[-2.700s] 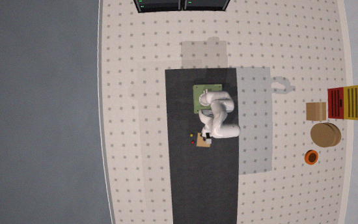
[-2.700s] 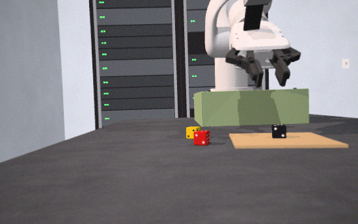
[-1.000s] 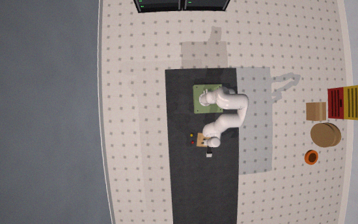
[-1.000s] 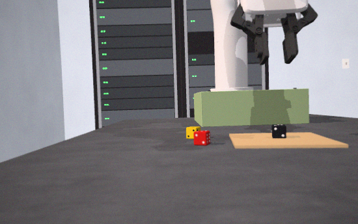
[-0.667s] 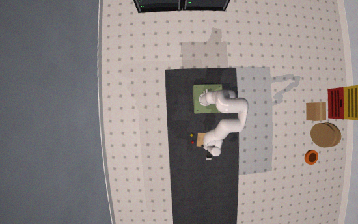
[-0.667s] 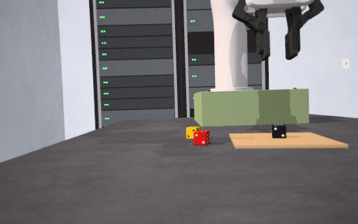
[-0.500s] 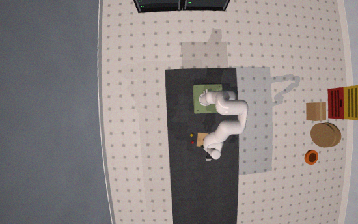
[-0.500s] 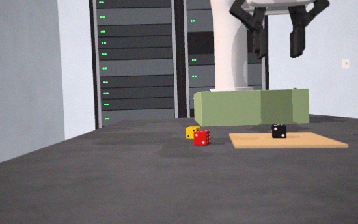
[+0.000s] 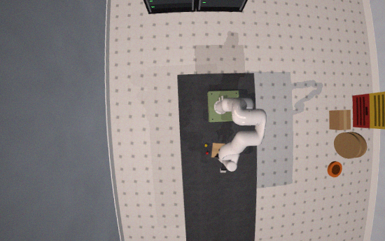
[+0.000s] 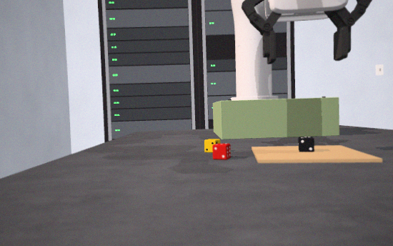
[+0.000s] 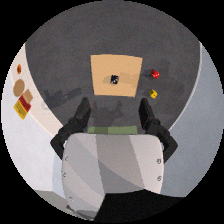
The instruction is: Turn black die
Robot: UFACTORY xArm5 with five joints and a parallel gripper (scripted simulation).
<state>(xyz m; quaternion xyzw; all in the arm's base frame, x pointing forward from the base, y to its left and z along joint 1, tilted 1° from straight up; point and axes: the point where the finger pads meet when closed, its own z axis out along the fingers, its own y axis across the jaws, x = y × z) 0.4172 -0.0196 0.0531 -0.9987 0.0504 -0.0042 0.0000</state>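
The black die is 1 cm behind my hand and 13 cm below it. Also, from my hand: tan mat (1 cm behind, 14 cm below); red die (12 cm to the right, 13 cm below); yellow die (7 cm behind, 13 cm to the right, 13 cm below).
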